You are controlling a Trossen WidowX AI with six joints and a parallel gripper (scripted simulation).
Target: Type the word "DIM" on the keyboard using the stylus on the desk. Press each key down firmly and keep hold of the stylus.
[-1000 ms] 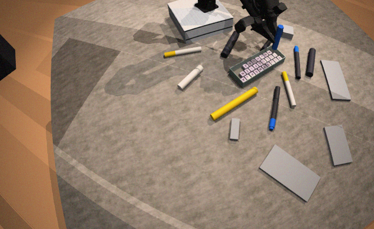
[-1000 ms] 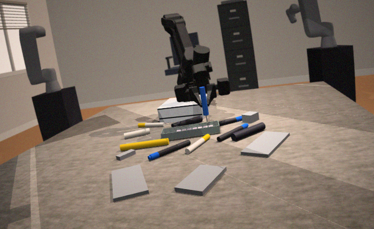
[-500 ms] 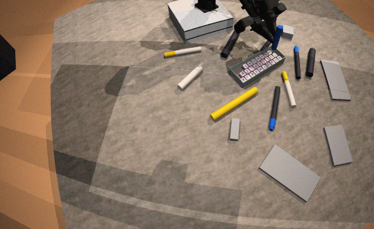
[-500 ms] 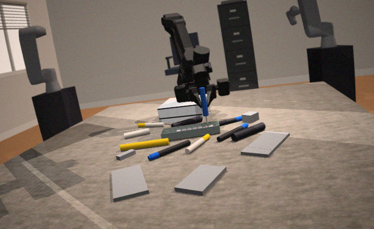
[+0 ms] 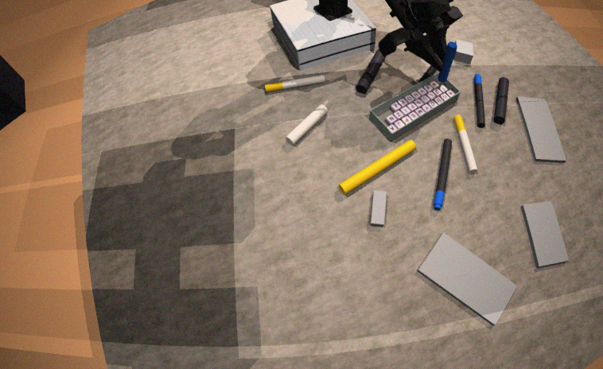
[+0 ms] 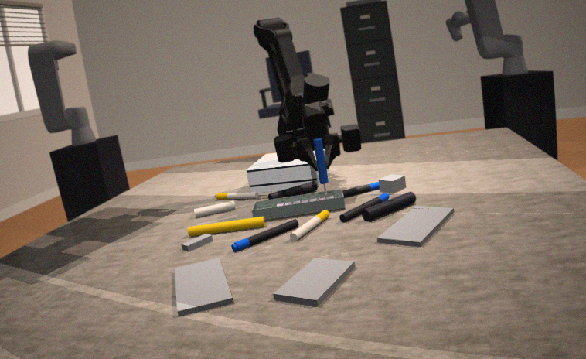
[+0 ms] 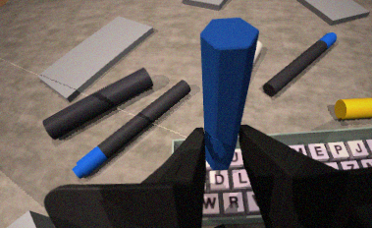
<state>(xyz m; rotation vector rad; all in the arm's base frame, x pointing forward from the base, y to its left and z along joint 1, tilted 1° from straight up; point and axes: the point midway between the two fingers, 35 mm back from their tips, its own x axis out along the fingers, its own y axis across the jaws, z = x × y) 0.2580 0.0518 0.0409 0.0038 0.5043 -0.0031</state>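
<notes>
Right now the D key is 7 cm below my gripper tip. The rest, counted from my gripper tip: yellow cylinder: 21 cm to the right, 7 cm below, 6 cm ahead; then blue stylus: 2 cm below; then small grey cube: 15 cm to the left, 7 cm below, 6 cm behind.
</notes>
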